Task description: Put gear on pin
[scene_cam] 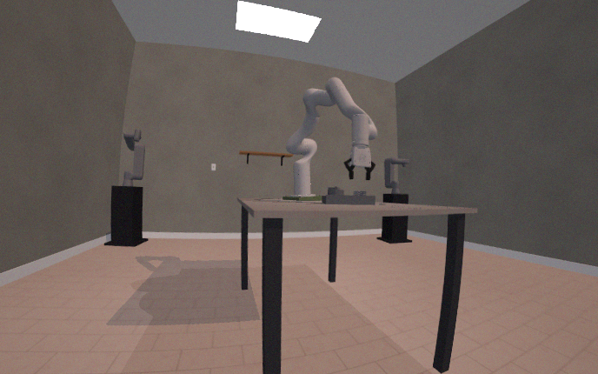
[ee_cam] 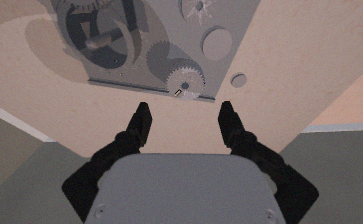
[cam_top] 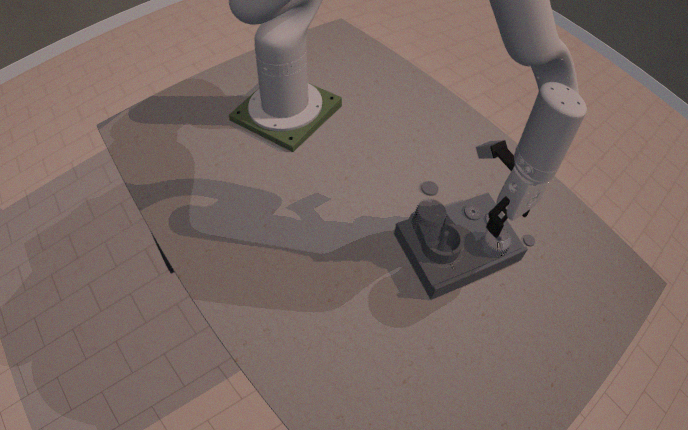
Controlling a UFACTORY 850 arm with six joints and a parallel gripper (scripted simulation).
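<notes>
Now: the grey gear 80 mm below my hand. The rest, counted from my hand: plain disc (50 mm behind, 50 mm to the left, 90 mm below); then small grey disc (210 mm behind, 130 mm below).
</notes>
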